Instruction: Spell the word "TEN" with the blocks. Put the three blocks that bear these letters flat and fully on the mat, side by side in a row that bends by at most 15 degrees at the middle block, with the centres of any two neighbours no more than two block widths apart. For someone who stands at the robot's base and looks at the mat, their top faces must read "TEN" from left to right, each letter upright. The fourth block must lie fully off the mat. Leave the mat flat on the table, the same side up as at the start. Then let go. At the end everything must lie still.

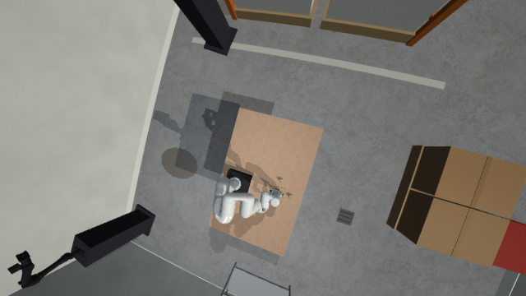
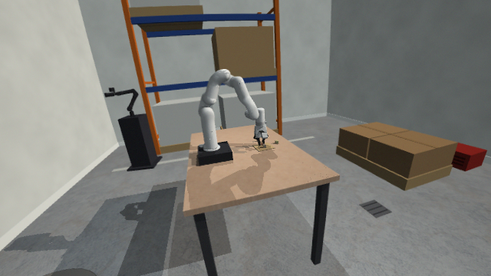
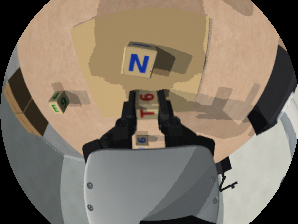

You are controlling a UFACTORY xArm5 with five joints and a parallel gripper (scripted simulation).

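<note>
My hand is 4 cm to the left of the tan mat, 2 cm above it and 1 cm short of it.
</note>
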